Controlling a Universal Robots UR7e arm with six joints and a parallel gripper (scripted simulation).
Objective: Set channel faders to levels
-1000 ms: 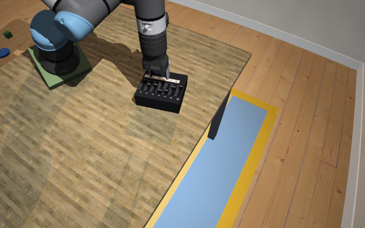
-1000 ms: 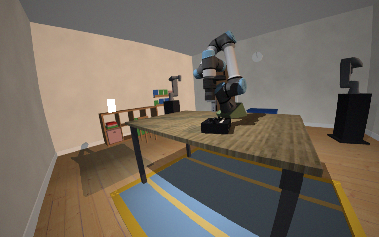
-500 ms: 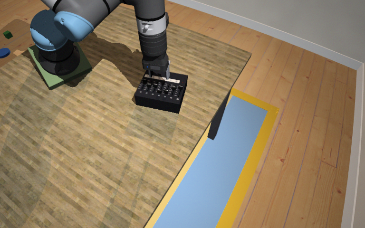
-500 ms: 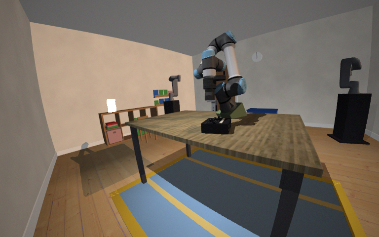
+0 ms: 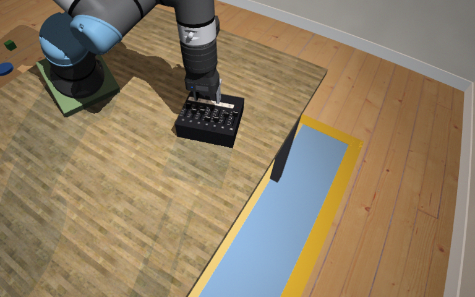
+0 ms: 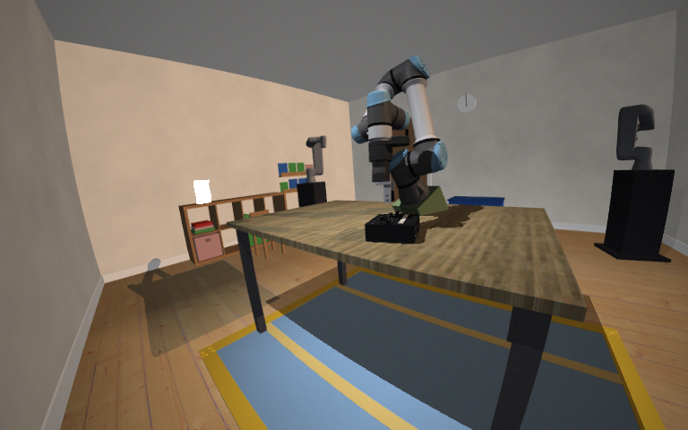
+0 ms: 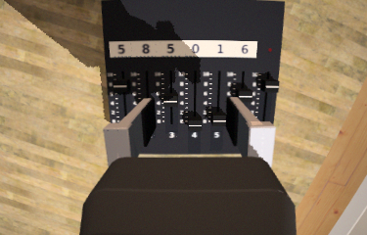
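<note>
The channel 5 fader cap is 3 cm ahead of my hand, 2 cm to the right of it and 6 cm below it. Round my hand: channel 6 fader cap 5 cm ahead, 1 cm to the left, 6 cm below; then master fader cap 7 cm ahead, 2 cm to the left, 6 cm below.
</note>
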